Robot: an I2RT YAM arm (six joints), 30 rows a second.
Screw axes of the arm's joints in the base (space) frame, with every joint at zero. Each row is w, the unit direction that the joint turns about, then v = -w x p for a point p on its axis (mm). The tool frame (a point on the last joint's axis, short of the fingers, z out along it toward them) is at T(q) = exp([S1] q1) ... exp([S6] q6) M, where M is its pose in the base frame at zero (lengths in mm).
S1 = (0, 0, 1, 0.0, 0.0, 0.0)
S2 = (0, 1, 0, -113.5, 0.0, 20.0)
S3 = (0, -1, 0, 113.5, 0.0, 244.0)
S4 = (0, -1, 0, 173.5, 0.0, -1.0)
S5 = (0, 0, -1, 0.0, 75.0, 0.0)
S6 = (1, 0, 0, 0.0, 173.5, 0.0)
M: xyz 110.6 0.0 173.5 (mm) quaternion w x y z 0.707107 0 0.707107 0
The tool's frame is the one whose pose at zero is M.
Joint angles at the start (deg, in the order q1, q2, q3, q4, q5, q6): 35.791, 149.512, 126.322, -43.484, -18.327, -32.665
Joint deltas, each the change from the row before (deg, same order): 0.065, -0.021, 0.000, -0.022, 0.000, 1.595; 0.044, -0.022, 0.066, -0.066, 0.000, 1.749; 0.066, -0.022, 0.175, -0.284, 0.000, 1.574; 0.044, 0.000, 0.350, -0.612, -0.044, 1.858; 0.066, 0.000, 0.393, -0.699, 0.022, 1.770
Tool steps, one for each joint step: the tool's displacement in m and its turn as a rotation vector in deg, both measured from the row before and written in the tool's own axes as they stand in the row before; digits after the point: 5 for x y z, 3 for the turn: -0.00036, 0.00052, 0.00002, -0.032, 0.003, 1.539; -0.00047, 0.00033, -0.00028, -0.011, -0.016, 1.704; -0.00066, 0.00061, -0.00060, -0.071, 0.077, 1.544; -0.00067, 0.00059, -0.00111, -0.173, 0.206, 1.902; -0.00074, 0.00080, -0.00121, -0.134, 0.279, 1.809
